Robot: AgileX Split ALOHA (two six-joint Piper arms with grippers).
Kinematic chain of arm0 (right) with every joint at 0, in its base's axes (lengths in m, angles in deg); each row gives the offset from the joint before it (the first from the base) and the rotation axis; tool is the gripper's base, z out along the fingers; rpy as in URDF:
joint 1: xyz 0 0 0.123 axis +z
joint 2: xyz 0 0 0 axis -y
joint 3: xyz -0.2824 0 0.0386 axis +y
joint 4: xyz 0.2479 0 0.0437 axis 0.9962 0 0.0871
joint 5: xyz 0 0 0 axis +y
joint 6: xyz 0.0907 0 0.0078 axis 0.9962 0 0.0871
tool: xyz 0 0 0 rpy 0 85 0
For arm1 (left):
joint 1: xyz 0 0 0.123 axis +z
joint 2: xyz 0 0 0 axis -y
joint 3: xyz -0.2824 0 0.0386 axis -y
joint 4: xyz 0.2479 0 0.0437 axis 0.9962 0 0.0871
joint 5: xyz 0 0 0 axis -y
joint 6: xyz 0.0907 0 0.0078 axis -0.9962 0 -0.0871
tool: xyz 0 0 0 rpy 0 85 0
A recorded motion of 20 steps. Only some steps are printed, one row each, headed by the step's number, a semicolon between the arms.
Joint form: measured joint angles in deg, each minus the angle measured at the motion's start. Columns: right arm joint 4, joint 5, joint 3, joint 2, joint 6, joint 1; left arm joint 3, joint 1, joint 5, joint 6, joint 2, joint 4.
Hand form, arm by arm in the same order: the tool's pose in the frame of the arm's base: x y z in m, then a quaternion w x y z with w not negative. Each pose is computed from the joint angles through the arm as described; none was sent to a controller.
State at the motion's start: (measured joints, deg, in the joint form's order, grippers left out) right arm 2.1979 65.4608 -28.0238 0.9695 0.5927 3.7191; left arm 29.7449 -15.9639 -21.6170 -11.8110 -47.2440 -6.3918
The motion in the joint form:
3: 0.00 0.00 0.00 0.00 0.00 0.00; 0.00 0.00 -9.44 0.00 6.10 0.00
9: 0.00 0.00 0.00 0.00 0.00 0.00; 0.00 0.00 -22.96 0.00 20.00 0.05
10: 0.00 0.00 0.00 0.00 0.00 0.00; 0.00 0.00 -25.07 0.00 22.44 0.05
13: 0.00 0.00 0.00 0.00 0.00 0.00; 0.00 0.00 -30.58 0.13 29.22 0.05
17: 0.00 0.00 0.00 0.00 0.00 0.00; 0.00 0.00 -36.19 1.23 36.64 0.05
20: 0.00 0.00 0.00 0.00 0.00 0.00; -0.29 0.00 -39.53 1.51 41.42 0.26
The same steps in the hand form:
3: -0.0100 0.0025 0.2676 0.48771 -0.02537 0.87183 0.03749; 0.1299 -0.0426 0.2765 0.43995 0.18567 0.87636 -0.06292
9: -0.0100 0.0025 0.2676 0.48771 -0.02537 0.87183 0.03749; 0.0796 -0.0301 0.2865 0.44273 0.19709 0.87205 -0.06840
10: -0.0100 0.0025 0.2676 0.48771 -0.02537 0.87183 0.03749; 0.0709 -0.0279 0.2872 0.44528 0.19881 0.87030 -0.06917
13: -0.0100 0.0025 0.2676 0.48771 -0.02537 0.87183 0.03749; 0.0470 -0.0217 0.2877 0.45501 0.20222 0.86428 -0.07144
17: -0.0100 0.0025 0.2676 0.48771 -0.02537 0.87183 0.03749; 0.0216 -0.0150 0.2853 0.46821 0.19830 0.85761 -0.07725
20: -0.0100 0.0025 0.2676 0.48771 -0.02537 0.87183 0.03749; 0.0064 -0.0107 0.2808 0.47695 0.19882 0.85267 -0.07714

